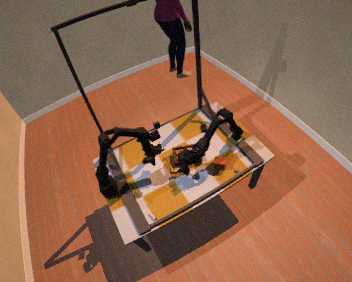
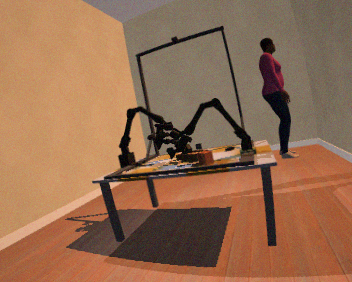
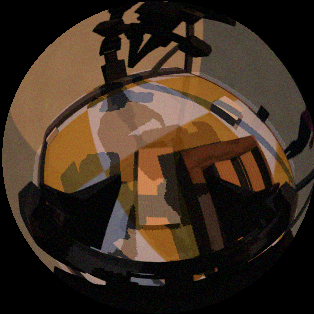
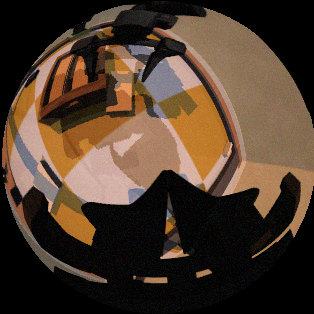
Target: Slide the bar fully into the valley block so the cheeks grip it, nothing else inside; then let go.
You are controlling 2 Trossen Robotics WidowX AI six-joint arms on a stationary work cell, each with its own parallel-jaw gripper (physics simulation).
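Frame: origin at the left arm's base, x right, y ahead, z up, level; millimetres.
Seen in the pictures: left gripper, fingertip midpoint: (image 1: 177,166) (image 2: 176,157) (image 3: 165,179) (image 4: 116,80); right gripper, fingertip midpoint: (image 1: 154,165) (image 2: 159,149) (image 3: 129,67) (image 4: 166,173); left arm's base at its link origin: (image 1: 236,136) (image 2: 247,149); right arm's base at its link origin: (image 1: 105,183) (image 2: 125,153).
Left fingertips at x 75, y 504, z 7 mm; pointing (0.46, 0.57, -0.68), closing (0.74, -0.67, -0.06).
Pixels of each thing's top centre, then the offset from my left fingertips to it.
- valley block at its top centre: (image 3: 257,210) (image 4: 71,64) (image 1: 186,152) (image 2: 191,152) dy -111, dx +43, dz +14 mm
- red-orange cube at its top centre: (image 2: 204,151) (image 1: 220,160) dy -235, dx -173, dz +37 mm
- small dark cube at its top centre: (image 3: 265,108) (image 1: 156,122) dy -105, dx +444, dz +19 mm
- dark piece at its top centre: (image 1: 203,127) dy -387, dx +175, dz -20 mm
The valley block (image 1: 174,155) (image 3: 219,152) (image 4: 73,90) is a brown wooden frame with slats inside, lying near the middle of the table. My left gripper (image 1: 183,167) (image 3: 165,179) is open and hangs low over the bar, its fingers to either side of the bar and apart from it. My right gripper (image 1: 149,160) (image 4: 166,173) is shut and empty, above the table to the left of the bar.
A red-orange cube (image 1: 220,160) (image 2: 205,157) stands right of the frame. A small dark cube (image 1: 156,124) and another dark piece (image 1: 203,127) sit at the table's back edge. A person (image 1: 175,33) (image 2: 273,92) stands behind the table. A black gantry post (image 1: 196,56) rises at the back.
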